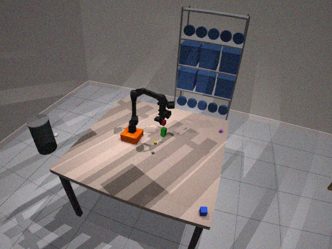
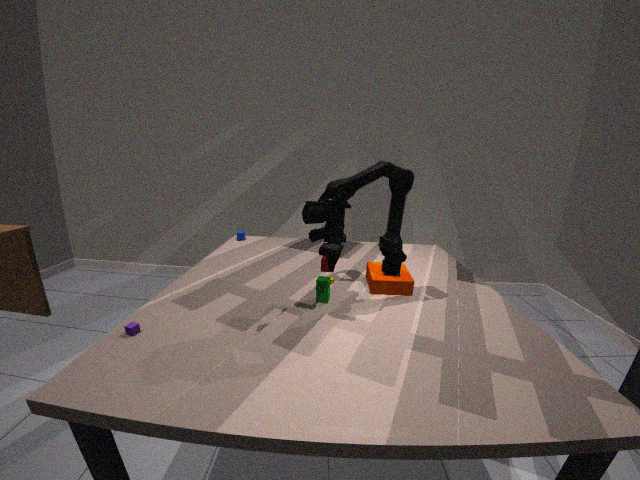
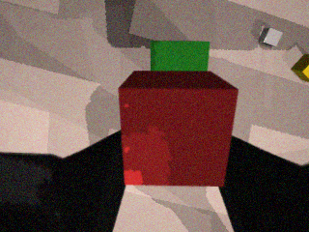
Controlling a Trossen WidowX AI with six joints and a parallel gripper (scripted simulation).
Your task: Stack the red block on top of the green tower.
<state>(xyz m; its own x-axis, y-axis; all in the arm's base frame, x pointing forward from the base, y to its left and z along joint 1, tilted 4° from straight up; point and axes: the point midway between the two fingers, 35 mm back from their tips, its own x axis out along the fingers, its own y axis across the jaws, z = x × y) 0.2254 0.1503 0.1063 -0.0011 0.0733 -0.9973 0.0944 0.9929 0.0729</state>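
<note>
My gripper tip is 40 mm short of the white cube, 110 mm to the left of it and 120 mm above it. The rest, counted from my gripper tip: grey cube 40 mm ahead, 280 mm to the right, 120 mm below; red block 10 mm ahead, 10 mm above; yellow cube 10 mm ahead, 160 mm to the right, 120 mm below.
</note>
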